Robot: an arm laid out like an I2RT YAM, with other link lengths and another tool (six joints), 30 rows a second.
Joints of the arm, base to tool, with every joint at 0 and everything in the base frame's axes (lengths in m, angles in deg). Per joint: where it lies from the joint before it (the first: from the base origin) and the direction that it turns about. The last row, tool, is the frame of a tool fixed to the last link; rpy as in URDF.
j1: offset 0.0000 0.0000 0.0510 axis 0 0 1
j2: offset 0.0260 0.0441 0.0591 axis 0 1 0
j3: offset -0.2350 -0.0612 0.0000 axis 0 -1 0
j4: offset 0.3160 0.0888 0.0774 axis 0 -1 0
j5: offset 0.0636 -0.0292 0.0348 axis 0 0 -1
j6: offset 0.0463 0.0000 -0.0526 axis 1 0 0
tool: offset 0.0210 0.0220 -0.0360 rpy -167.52 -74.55 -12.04
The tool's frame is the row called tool.
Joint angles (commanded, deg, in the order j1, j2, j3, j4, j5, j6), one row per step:
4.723 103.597 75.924 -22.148 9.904 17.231
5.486 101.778 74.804 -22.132 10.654 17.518
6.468 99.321 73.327 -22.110 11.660 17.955
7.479 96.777 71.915 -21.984 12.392 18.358
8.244 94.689 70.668 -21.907 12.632 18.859
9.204 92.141 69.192 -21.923 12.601 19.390
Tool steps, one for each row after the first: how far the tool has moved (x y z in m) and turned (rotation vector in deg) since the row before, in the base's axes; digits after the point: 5 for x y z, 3 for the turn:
-0.00565 0.00467 0.00606 -0.317 -0.798 0.061
-0.00763 0.00575 0.00814 -0.355 -1.130 -0.005
-0.00767 0.00607 0.00900 -0.108 -1.365 0.226
-0.00678 0.00479 0.00664 0.302 -0.995 0.245
-0.00882 0.00613 0.00798 0.559 -1.100 0.613

